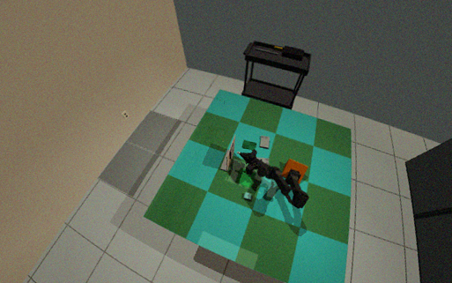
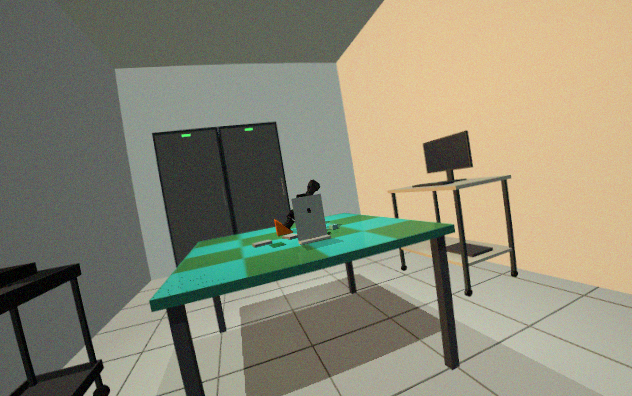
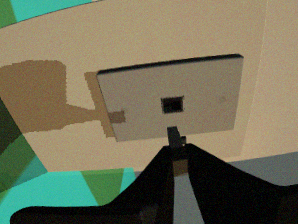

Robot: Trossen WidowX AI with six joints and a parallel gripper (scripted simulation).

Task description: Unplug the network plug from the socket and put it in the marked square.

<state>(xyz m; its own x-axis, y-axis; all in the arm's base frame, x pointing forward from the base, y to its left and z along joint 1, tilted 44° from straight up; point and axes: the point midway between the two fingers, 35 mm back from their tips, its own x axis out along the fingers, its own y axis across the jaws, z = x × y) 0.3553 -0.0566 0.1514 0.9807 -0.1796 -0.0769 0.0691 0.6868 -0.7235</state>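
Now: gripper tip 160 mm above the green square, 90 mm past it and 80 mm to the right of it. Also, from my gripper tip: network plug: 10 mm ahead; upright panel: 70 mm ahead, 60 mm below, 10 mm to the left.
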